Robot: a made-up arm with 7 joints. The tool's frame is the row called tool.
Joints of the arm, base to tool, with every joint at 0 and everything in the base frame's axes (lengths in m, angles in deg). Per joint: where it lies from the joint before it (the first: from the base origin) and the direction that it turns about. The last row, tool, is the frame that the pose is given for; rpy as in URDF.
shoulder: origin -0.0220 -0.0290 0.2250 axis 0 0 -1
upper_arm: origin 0.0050 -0.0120 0.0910 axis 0 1 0
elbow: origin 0.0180 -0.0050 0.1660 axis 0 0 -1
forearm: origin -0.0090 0.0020 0.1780 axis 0 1 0
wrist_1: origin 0.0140 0.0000 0.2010 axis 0 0 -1
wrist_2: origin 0.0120 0.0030 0.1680 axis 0 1 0
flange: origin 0.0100 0.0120 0.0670 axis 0 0 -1
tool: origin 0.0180 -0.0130 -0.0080 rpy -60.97 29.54 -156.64
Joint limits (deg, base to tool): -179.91..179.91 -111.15..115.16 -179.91..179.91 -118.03..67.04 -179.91..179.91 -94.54..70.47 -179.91..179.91
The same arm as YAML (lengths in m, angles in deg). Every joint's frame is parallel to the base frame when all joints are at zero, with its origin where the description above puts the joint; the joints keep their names.
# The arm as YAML. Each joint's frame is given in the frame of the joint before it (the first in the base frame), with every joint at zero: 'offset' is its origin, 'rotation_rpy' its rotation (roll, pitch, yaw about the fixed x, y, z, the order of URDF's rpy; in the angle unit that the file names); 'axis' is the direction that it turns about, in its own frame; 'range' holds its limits. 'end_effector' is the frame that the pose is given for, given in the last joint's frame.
length_unit: m
angle_unit: deg
chain:
  - id: shoulder
    offset: [-0.022, -0.029, 0.225]
    rotation_rpy: [0.0, 0.0, 0.0]
    axis: "-z"
    range: [-179.91, 179.91]
  - id: upper_arm
    offset: [0.005, -0.012, 0.091]
    rotation_rpy: [0.0, 0.0, 0.0]
    axis: "+y"
    range: [-111.15, 115.16]
  - id: elbow
    offset: [0.018, -0.005, 0.166]
    rotation_rpy: [0.0, 0.0, 0.0]
    axis: "-z"
    range: [-179.91, 179.91]
  - id: forearm
    offset: [-0.009, 0.002, 0.178]
    rotation_rpy: [0.0, 0.0, 0.0]
    axis: "+y"
    range: [-118.03, 67.04]
  - id: wrist_1
    offset: [0.014, 0.0, 0.201]
    rotation_rpy: [0.0, 0.0, 0.0]
    axis: "-z"
    range: [-179.91, 179.91]
  - id: wrist_2
    offset: [0.012, 0.003, 0.168]
    rotation_rpy: [0.0, 0.0, 0.0]
    axis: "+y"
    range: [-94.54, 70.47]
  - id: flange
    offset: [0.01, 0.012, 0.067]
    rotation_rpy: [0.0, 0.0, 0.0]
    axis: "-z"
    range: [-179.91, 179.91]
end_effector:
  offset: [0.018, -0.013, -0.008]
  rotation_rpy: [-60.97, 29.54, -156.64]

